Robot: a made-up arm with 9 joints. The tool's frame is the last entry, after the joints.
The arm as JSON. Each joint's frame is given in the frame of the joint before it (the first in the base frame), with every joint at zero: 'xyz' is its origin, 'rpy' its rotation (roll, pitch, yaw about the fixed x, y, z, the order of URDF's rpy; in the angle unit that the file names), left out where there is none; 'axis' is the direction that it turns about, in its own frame. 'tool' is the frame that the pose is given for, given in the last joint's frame.
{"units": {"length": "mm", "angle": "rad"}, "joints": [
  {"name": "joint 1", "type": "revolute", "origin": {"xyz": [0.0, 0.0, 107.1], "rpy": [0.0, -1.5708, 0.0]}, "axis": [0.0, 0.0, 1.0]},
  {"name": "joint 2", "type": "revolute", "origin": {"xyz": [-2.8, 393.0, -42.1], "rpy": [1.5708, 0.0, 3.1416]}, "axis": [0.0, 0.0, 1.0]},
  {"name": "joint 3", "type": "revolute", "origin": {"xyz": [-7.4, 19.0, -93.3], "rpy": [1.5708, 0.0, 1.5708]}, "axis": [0.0, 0.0, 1.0]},
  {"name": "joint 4", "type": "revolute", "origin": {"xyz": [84.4, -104.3, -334.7], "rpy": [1.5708, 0.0, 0.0]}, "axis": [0.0, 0.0, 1.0]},
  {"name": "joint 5", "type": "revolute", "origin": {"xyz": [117.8, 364.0, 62.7], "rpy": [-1.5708, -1.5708, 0.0]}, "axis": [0.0, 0.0, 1.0]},
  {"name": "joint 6", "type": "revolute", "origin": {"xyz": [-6.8, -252.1, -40.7], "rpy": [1.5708, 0.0, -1.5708]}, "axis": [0.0, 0.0, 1.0]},
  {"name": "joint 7", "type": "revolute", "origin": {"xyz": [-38.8, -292.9, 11.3], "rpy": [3.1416, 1.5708, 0.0]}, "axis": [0.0, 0.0, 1.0]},
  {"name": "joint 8", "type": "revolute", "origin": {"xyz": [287.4, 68.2, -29.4], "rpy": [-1.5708, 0.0, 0.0]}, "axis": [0.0, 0.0, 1.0]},
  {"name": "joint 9", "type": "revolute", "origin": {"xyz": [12.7, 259.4, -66.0], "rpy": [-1.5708, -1.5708, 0.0]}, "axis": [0.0, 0.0, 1.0]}
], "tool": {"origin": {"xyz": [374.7, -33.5, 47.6], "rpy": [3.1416, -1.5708, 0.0]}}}
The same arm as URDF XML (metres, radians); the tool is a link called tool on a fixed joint. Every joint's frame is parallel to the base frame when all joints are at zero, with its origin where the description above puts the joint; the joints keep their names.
<robot name="arm">
  <link name="base_link"/>
  <link name="link1"/>
  <link name="link2"/>
  <link name="link3"/>
  <link name="link4"/>
  <link name="link5"/>
  <link name="link6"/>
  <link name="link7"/>
  <link name="link8"/>
  <link name="link9"/>
  <link name="tool"/>
  <joint name="joint 1" type="continuous">
    <parent link="base_link"/>
    <child link="link1"/>
    <origin xyz="0 0 0.1071" rpy="0 0 0"/>
    <axis xyz="-1 0 0"/>
  </joint>
  <joint name="joint 2" type="continuous">
    <parent link="link1"/>
    <child link="link2"/>
    <origin xyz="0.0421 0.393 -0.0028" rpy="0 0 0"/>
    <axis xyz="0 1 0"/>
  </joint>
  <joint name="joint 3" type="continuous">
    <parent link="link2"/>
    <child link="link3"/>
    <origin xyz="-0.019 -0.0933 0.0074" rpy="0 0 0"/>
    <axis xyz="0 0 -1"/>
  </joint>
  <joint name="joint 4" type="continuous">
    <parent link="link3"/>
    <child link="link4"/>
    <origin xyz="-0.0844 -0.1043 0.3347" rpy="0 0 0"/>
    <axis xyz="0 -1 0"/>
  </joint>
  <joint name="joint 5" type="continuous">
    <parent link="link4"/>
    <child link="link5"/>
    <origin xyz="-0.1178 -0.0627 -0.364" rpy="0 0 0"/>
    <axis xyz="0 0 -1"/>
  </joint>
  <joint name="joint 6" type="continuous">
    <parent link="link5"/>
    <child link="link6"/>
    <origin xyz="0.2521 0.0068 0.0407" rpy="0 0 0"/>
    <axis xyz="0 1 0"/>
  </joint>
  <joint name="joint 7" type="continuous">
    <parent link="link6"/>
    <child link="link7"/>
    <origin xyz="-0.0388 0.0113 0.2929" rpy="0 0 0"/>
    <axis xyz="-1 0 0"/>
  </joint>
  <joint name="joint 8" type="continuous">
    <parent link="link7"/>
    <child link="link8"/>
    <origin xyz="0.0294 -0.2874 0.0682" rpy="0 0 0"/>
    <axis xyz="0 0 1"/>
  </joint>
  <joint name="joint 9" type="continuous">
    <parent link="link8"/>
    <child link="link9"/>
    <origin xyz="0.2594 -0.0127 -0.066" rpy="0 0 0"/>
    <axis xyz="1 0 0"/>
  </joint>
  <joint name="tool_fixed" type="fixed">
    <parent link="link9"/>
    <child link="tool"/>
    <origin xyz="0.0476 0.0335 0.3747" rpy="0 0 0"/>
  </joint>
</robot>

